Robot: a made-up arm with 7 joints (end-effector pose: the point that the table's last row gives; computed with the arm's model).
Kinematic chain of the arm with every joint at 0, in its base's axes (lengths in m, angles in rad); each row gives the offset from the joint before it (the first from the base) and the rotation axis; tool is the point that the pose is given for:
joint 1: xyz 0 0 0.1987 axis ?
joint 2: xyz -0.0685 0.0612 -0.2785 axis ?
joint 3: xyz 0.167 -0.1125 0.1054 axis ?
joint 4: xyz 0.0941 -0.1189 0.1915 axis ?
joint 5: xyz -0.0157 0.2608 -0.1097 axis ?
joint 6: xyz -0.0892 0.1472 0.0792 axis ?
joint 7: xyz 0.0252 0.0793 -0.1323 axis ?
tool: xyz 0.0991 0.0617 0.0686
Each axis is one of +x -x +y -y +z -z.
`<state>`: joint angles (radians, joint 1 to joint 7).
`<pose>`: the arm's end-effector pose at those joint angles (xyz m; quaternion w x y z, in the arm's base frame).
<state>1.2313 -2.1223 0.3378 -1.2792 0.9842 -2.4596 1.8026</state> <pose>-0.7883 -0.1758 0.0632 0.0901 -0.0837 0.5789 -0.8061</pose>
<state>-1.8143 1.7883 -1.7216 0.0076 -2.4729 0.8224 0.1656</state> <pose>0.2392 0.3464 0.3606 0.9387 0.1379 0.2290 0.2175</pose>
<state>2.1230 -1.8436 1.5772 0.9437 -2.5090 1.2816 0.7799</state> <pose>-0.3297 0.2664 0.2636 0.6493 0.3374 0.6493 0.2074</pose>
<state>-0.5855 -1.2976 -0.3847 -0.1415 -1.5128 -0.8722 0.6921</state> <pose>0.2509 0.1809 0.0778 0.9229 0.1036 -0.2292 0.2916</pose>
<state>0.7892 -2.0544 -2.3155 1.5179 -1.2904 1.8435 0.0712</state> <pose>-0.5897 -0.1184 -0.0720 0.7365 0.0489 -0.4994 0.4536</pose>
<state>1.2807 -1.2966 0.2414 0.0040 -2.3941 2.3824 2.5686</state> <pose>-0.2721 -0.1704 0.1002 0.7305 0.4443 -0.5186 -0.0038</pose>
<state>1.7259 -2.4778 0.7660 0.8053 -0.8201 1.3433 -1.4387</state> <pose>-0.2956 0.2449 -0.0554 0.0569 -0.0085 0.8893 0.4536</pose>
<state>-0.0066 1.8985 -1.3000 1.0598 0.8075 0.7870 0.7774</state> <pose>0.0200 0.5936 -0.1432 0.7459 0.4199 -0.4287 0.2890</pose>
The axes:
joint 1: +y
joint 2: -x
joint 3: +y
joint 4: -z
joint 5: +x
joint 6: -z
joint 7: +x

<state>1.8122 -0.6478 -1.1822 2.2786 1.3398 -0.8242 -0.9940</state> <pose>0.0852 -0.6823 0.2737 0.3234 -0.5458 -0.0121 -0.7729</pose>
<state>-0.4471 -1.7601 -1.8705 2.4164 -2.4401 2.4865 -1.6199</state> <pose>0.1145 -0.2292 -0.4759 0.0370 -0.4492 0.8693 0.2030</pose>
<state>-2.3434 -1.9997 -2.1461 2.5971 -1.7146 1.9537 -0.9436</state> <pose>0.6019 0.0487 0.6327 0.8244 -0.3334 0.3928 0.2345</pose>
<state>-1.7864 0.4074 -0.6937 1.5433 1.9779 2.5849 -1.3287</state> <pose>-0.2598 0.1533 0.5605 0.7697 0.3720 -0.1235 0.5038</pose>
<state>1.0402 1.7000 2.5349 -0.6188 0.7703 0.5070 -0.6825</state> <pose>-0.2472 0.0202 -0.3006 0.1959 0.3753 -0.6753 0.6039</pose>
